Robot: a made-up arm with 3 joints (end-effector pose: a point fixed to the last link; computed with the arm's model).
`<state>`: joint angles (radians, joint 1 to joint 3).
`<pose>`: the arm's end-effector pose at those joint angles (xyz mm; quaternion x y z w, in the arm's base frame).
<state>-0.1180 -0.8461 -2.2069</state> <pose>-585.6 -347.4 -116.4 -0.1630 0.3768 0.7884 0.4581</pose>
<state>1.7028 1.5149 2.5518</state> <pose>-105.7 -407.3 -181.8 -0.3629 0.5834 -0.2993 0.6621</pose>
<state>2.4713 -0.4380 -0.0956</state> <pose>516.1 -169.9 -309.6 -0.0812 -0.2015 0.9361 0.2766</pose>
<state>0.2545 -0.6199 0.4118</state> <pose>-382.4 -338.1 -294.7 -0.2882 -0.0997 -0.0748 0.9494</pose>
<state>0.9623 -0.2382 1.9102</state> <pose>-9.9 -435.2 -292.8 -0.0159 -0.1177 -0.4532 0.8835</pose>
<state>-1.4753 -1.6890 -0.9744</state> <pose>-438.8 536.0 14.3 -0.2535 0.7033 -0.1646 0.6434</pose>
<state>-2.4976 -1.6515 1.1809</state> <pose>73.5 542.7 -25.7 0.5814 -0.4497 0.6537 0.1798</pose>
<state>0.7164 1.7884 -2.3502</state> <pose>-524.0 -201.8 -124.8 0.5337 -0.5684 0.6257 0.0235</pose>
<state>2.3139 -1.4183 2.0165</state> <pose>539.8 1.3 -4.7 0.3647 -0.5395 0.1124 0.7505</pose>
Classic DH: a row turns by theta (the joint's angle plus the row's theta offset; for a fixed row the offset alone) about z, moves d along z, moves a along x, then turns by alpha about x. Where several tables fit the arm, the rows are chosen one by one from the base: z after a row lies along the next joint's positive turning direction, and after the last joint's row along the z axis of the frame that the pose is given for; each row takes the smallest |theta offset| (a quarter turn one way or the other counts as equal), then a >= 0, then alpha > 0; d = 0 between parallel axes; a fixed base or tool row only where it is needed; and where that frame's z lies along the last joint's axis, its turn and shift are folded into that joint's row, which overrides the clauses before.
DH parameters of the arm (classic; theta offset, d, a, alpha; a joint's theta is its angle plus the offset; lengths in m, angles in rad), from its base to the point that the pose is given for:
joint 1: -1.5708 -0.038 0.112 -1.5708
joint 2: 0 -0.472 0.056 -1.5708
joint 3: -0.2583 0 -0.1096 3.1416
tool (fixed): 1.3125 -0.278 0 0

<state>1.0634 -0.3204 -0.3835</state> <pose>-113.2 -552.2 -311.9 -0.1504 -0.0532 0.6535 0.7399</pose>
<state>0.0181 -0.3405 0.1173</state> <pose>-484.5 -164.1 -317.6 -0.1690 -0.0115 -0.0489 0.9843</pose>
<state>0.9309 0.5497 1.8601</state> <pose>-202.5 -301.1 -306.1 0.0473 0.2672 -0.4312 0.8604</pose>
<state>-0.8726 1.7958 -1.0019</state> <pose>-244.9 546.9 2.1 0.4630 -0.6303 0.0403 0.6219</pose>
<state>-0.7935 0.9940 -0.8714</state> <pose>-317.9 488.5 -197.3 0.3209 -0.3526 0.0342 0.8783</pose>
